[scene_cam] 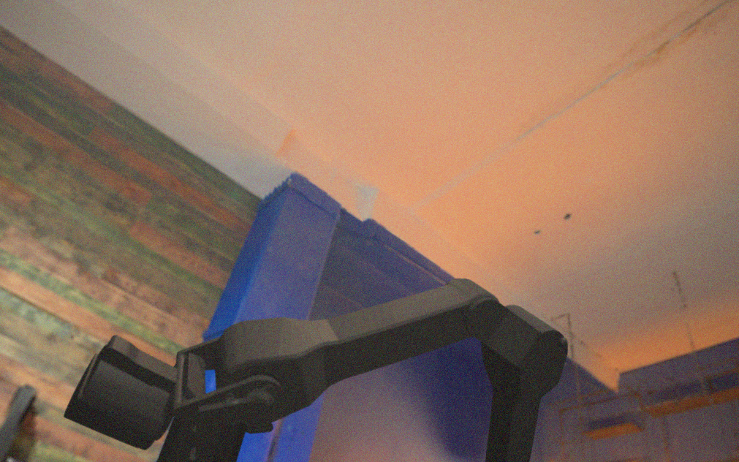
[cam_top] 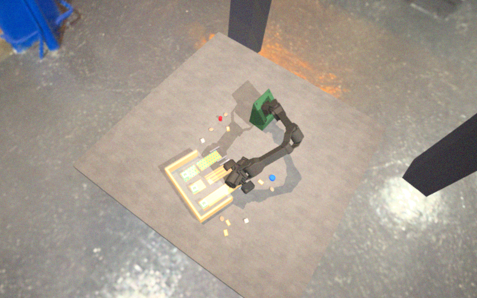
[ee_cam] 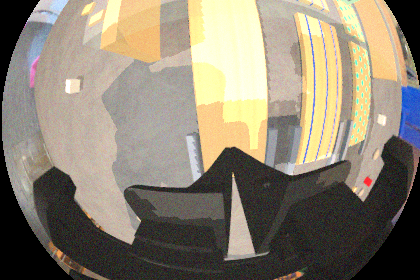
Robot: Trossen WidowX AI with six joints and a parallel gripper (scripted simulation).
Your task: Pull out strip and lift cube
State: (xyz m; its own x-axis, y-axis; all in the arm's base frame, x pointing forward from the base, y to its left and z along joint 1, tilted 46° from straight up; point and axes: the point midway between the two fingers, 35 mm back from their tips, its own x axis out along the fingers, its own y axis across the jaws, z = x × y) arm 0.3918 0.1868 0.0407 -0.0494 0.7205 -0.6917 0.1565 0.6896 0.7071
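Right now the pale wooden strip is 10 cm ahead of my gripper tip, 2 cm to the right of it and 1 cm below it.
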